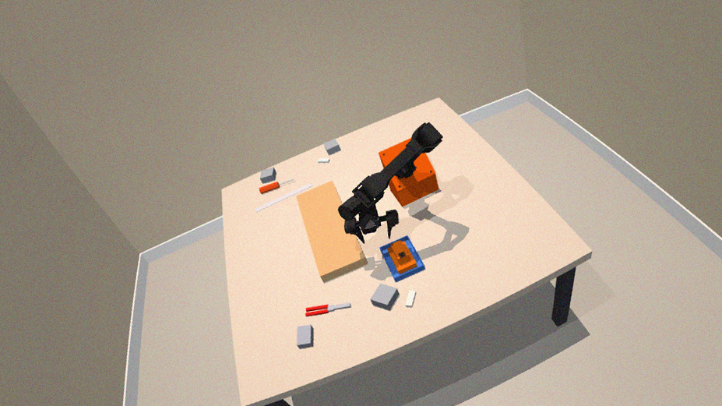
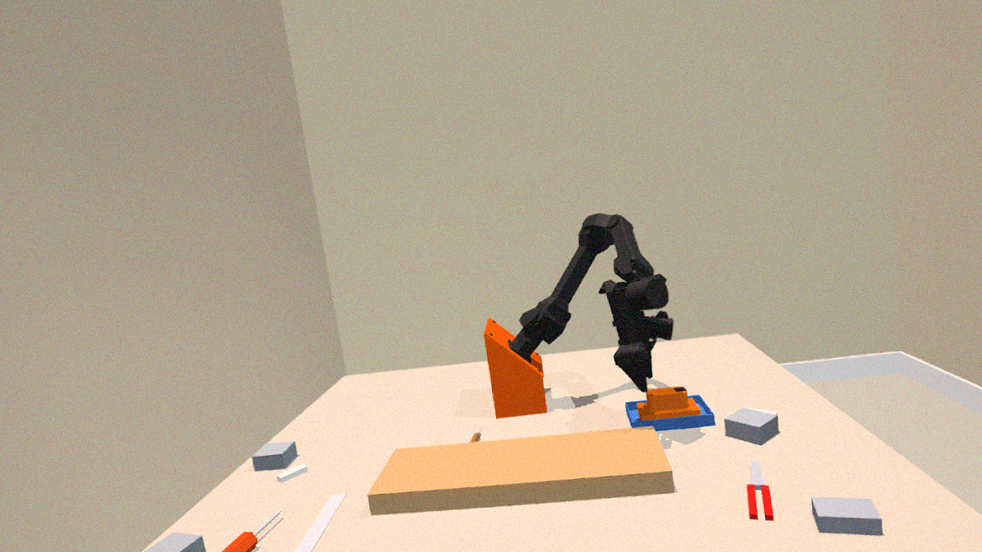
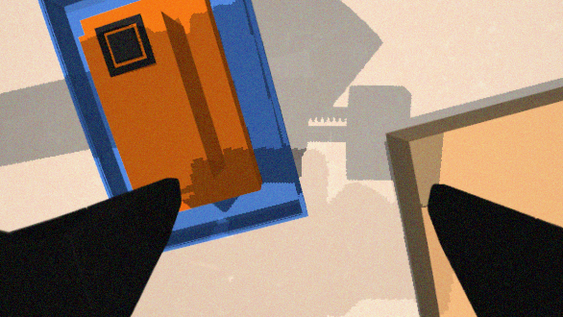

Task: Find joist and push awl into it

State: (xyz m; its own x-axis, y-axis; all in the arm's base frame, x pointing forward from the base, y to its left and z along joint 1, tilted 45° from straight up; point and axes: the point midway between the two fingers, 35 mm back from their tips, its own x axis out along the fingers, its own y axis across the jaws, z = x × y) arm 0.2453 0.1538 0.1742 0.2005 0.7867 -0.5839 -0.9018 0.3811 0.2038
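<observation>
My gripper tip is now 37 cm to the left of the awl, 9 cm past it and 9 cm above it. The rest, counted from my gripper tip: blue tray: 9 cm below, 5 cm to the left, 5 cm behind; then white ruler: 65 cm to the right, 21 cm ahead, 10 cm below; then stud finder: 7 cm to the left, 5 cm below, 5 cm behind.
</observation>
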